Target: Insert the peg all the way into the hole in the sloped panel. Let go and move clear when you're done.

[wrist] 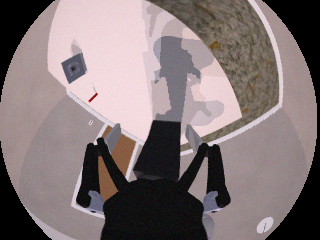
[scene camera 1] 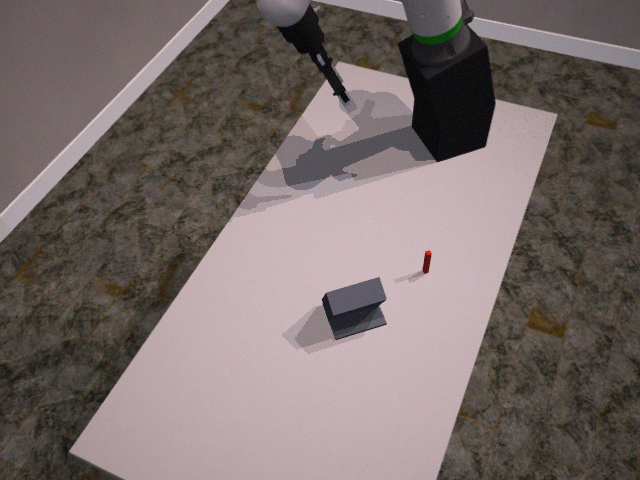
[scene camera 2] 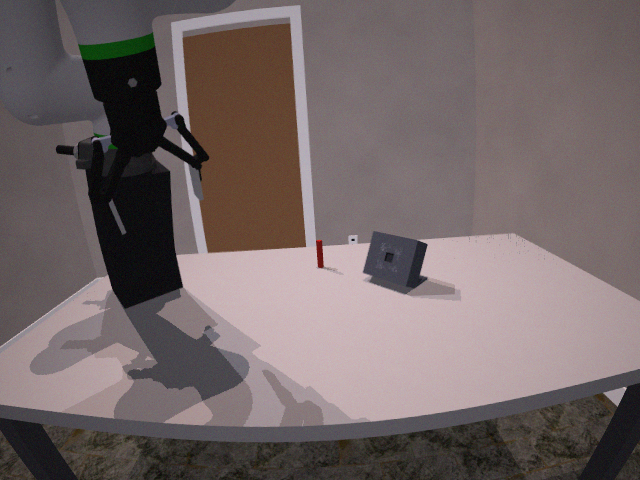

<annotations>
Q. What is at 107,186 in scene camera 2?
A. The gripper.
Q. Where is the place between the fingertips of the gripper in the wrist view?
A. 153,129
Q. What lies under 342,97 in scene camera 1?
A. The gripper.
</annotations>
